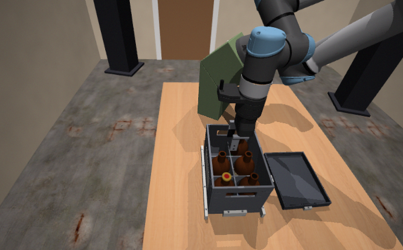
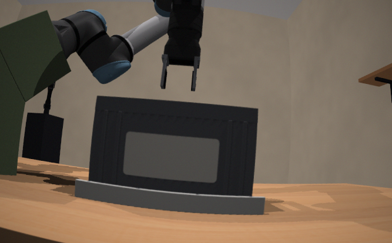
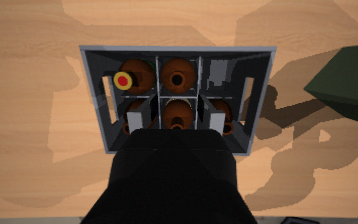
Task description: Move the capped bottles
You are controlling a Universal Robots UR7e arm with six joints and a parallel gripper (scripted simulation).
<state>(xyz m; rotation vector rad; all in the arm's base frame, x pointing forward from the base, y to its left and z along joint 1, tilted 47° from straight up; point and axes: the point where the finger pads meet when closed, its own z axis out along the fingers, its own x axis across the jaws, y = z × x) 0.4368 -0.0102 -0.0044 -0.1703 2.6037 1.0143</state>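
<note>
Now: hand 15 cm above the brown capped bottle and 9 cm short of it. Round my hand: dark grey tray (29 cm to the left, 22 cm below, 7 cm behind); then dark crate (15 cm below, 2 cm to the left); then open bottle (15 cm below, 9 cm to the left, 7 cm ahead).
</note>
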